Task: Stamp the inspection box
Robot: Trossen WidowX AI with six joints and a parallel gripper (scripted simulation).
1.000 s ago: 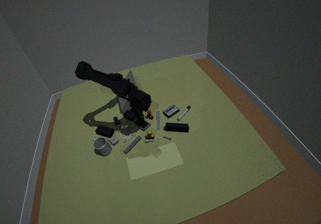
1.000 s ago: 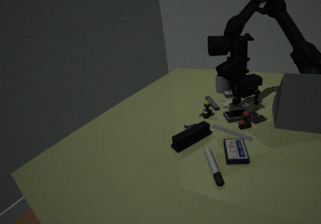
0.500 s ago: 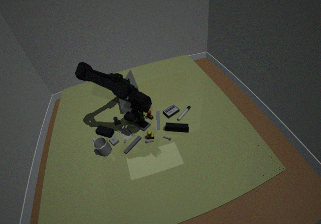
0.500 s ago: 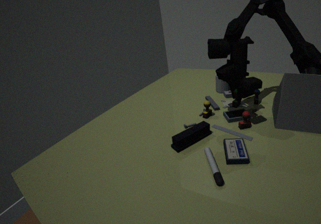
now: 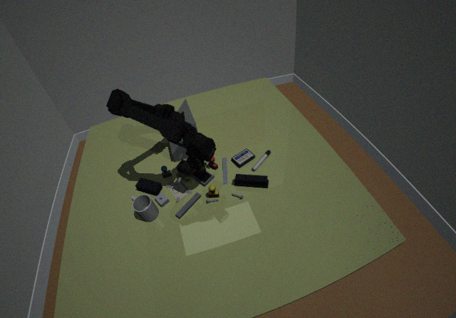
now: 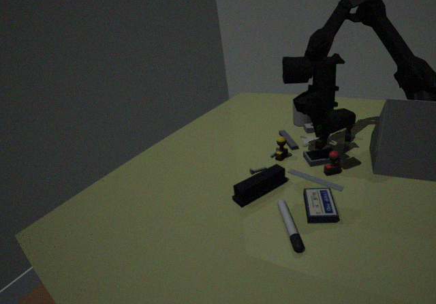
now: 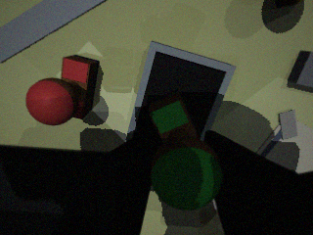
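Right now my gripper tip is 60 mm above the dark ink pad. The rest, counted from my gripper tip: red-knobbed stamp: 50 mm to the left, 50 mm behind, 40 mm below; green-knobbed stamp: right at my gripper tip; yellow-knobbed stamp: 110 mm ahead, 40 mm below, 30 mm to the left.
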